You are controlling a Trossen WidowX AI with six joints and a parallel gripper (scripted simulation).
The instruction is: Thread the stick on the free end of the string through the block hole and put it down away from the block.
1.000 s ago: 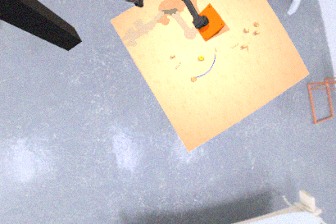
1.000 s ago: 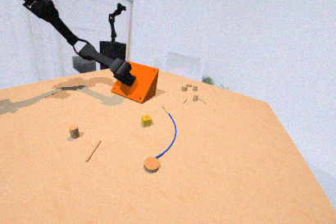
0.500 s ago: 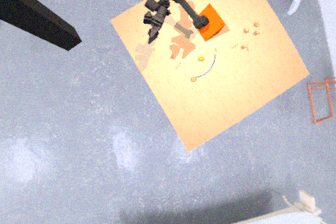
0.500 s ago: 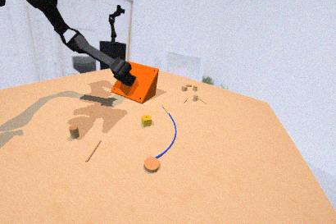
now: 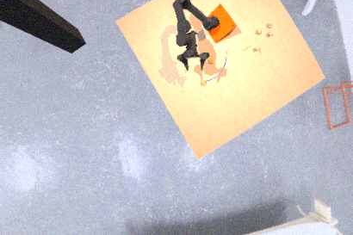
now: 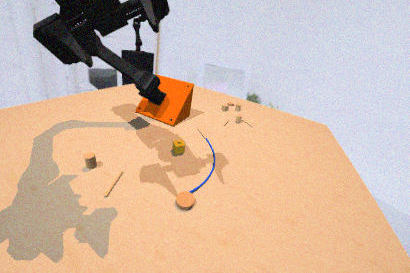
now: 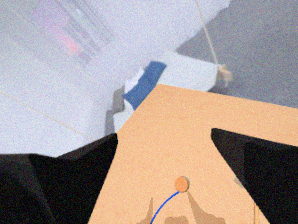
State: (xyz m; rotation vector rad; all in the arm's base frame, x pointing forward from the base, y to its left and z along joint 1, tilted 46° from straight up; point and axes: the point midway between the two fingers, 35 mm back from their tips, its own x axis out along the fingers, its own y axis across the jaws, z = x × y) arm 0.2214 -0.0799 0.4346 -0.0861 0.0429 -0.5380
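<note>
Now: gripper tip 280 mm above the yellow wooden block, 210 mm to the right of it and 30 mm past it. From my gripper tip the other things lie so: loose stick: 290 mm below, 70 mm behind; round wooden button: 290 mm below, 90 mm ahead, 60 mm to the left; short wooden cylinder: 280 mm below, 160 mm behind, 20 mm to the left.
</note>
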